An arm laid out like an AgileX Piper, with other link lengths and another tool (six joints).
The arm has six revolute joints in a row. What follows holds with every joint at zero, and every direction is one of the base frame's.
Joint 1 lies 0.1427 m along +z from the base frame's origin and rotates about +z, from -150.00 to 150.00 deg.
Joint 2 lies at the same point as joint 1 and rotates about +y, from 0.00 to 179.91 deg.
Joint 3 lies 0.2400 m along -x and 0.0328 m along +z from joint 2 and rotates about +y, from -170.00 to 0.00 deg.
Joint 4 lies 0.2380 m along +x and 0.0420 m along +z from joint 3 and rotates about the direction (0.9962, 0, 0.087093), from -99.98 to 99.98 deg.
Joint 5 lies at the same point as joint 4 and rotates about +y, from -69.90 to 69.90 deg.
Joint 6 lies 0.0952 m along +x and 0.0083 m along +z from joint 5 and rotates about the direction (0.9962, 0, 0.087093), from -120.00 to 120.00 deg.
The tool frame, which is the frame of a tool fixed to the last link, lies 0.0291 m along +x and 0.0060 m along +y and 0.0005 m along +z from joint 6; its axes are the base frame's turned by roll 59.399, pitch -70.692 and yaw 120.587 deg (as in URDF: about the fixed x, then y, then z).
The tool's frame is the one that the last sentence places.
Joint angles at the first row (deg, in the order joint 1, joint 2, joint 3, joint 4, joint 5, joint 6):
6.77 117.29 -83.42 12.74 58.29 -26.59
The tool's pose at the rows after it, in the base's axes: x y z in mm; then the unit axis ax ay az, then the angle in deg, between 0 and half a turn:
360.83, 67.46, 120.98, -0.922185, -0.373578, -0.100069, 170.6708
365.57, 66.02, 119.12, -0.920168, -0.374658, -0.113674, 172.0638
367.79, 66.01, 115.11, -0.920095, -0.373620, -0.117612, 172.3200
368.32, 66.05, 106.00, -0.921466, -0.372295, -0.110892, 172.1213
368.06, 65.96, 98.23, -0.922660, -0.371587, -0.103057, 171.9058
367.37, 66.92, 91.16, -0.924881, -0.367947, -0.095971, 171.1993
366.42, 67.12, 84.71, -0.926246, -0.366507, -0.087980, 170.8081
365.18, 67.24, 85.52, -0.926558, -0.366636, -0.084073, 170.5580
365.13, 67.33, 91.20, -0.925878, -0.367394, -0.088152, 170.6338
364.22, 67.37, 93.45, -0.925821, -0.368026, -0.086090, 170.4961
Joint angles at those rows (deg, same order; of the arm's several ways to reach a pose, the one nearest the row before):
6.77 117.29 -83.42 10.83 56.87 -26.52
6.77 117.57 -83.42 9.98 54.65 -26.39
6.77 118.21 -83.42 9.96 53.49 -26.39
6.77 119.63 -83.42 10.02 52.88 -26.39
6.77 120.82 -83.42 10.02 52.61 -26.39
6.77 121.94 -83.42 10.63 52.51 -26.38
6.77 122.94 -83.42 10.81 52.51 -26.39
6.77 122.82 -83.42 10.88 53.13 -26.39
6.77 121.94 -83.42 10.88 53.54 -26.39
6.77 121.62 -83.47 10.88 54.18 -26.39

